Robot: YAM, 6 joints.
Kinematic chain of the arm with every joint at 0, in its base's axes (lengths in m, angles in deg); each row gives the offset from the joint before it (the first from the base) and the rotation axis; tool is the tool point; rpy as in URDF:
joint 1: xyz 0 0 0.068 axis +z
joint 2: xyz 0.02 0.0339 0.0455 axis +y
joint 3: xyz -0.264 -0.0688 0 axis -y
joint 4: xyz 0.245 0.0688 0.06 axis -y
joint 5: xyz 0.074 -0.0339 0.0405 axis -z
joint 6: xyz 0.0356 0 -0.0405 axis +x
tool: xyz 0 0 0 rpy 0 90 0
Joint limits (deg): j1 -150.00..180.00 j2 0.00..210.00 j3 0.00..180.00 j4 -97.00..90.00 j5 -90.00..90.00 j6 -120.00..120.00
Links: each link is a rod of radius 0.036 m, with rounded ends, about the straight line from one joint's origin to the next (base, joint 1, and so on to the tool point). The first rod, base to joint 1, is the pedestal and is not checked.
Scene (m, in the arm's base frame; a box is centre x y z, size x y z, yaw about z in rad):
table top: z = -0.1
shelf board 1: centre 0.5 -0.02 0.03 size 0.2 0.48 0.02 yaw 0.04
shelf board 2: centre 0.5 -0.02 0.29 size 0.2 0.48 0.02 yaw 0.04
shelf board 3: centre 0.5 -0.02 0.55 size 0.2 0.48 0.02 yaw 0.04
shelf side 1: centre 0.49 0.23 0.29 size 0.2 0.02 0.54 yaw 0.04
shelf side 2: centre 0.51 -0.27 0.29 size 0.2 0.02 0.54 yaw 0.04
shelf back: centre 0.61 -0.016 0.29 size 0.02 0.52 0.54 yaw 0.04
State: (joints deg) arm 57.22 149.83 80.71 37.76 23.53 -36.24
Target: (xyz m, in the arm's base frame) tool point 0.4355 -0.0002 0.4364
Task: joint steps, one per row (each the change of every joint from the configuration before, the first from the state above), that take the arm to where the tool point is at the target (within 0.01 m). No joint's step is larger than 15 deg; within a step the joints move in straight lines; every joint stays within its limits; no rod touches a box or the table.
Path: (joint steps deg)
1: -3.79 -13.49 7.49 3.32 8.30 -13.75
2: -3.79 -13.49 7.48 3.32 8.31 -13.75
3: -3.80 -13.48 7.49 3.33 8.30 -13.75
4: -3.79 -13.49 7.49 3.32 8.30 -13.75
5: -9.85 -5.07 -11.76 -1.05 -5.92 13.75
6: -9.85 -5.08 -11.77 -1.05 -5.93 13.75
7: -9.85 -5.07 -11.76 -1.05 -5.92 13.75
8: -9.86 -5.07 -11.76 -1.05 -5.93 13.75
9: -0.14 10.41 10.62 -0.31 -1.47 0.00
10: -0.14 10.42 10.62 -0.31 -1.48 0.00
11: -0.14 10.42 10.61 -0.31 -1.47 0.00

